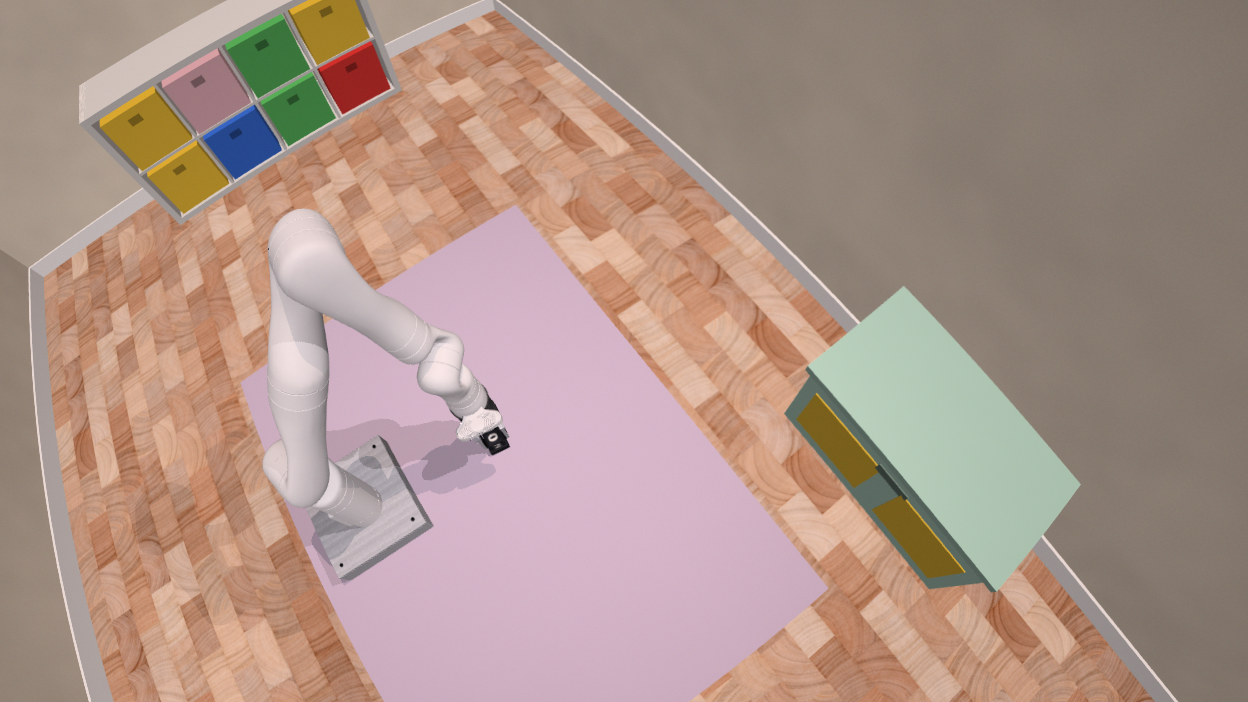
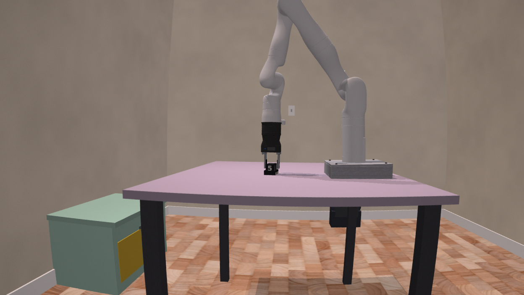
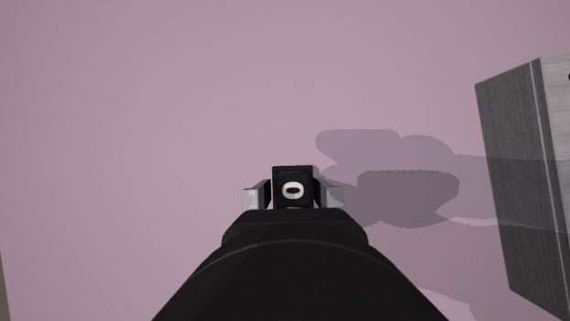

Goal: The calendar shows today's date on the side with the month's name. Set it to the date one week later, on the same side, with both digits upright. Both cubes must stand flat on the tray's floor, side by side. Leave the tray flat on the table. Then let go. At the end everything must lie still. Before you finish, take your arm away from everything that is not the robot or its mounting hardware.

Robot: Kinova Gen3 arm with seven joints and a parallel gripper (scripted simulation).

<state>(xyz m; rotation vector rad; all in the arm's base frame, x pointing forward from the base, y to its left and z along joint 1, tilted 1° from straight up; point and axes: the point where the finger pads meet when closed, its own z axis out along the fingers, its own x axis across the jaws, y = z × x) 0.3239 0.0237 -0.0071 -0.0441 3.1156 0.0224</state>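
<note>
The cube is 10 mm below my hand. The rest, counted from my hand: black calendar tray: 20 mm to the left, 30 mm below.
</note>
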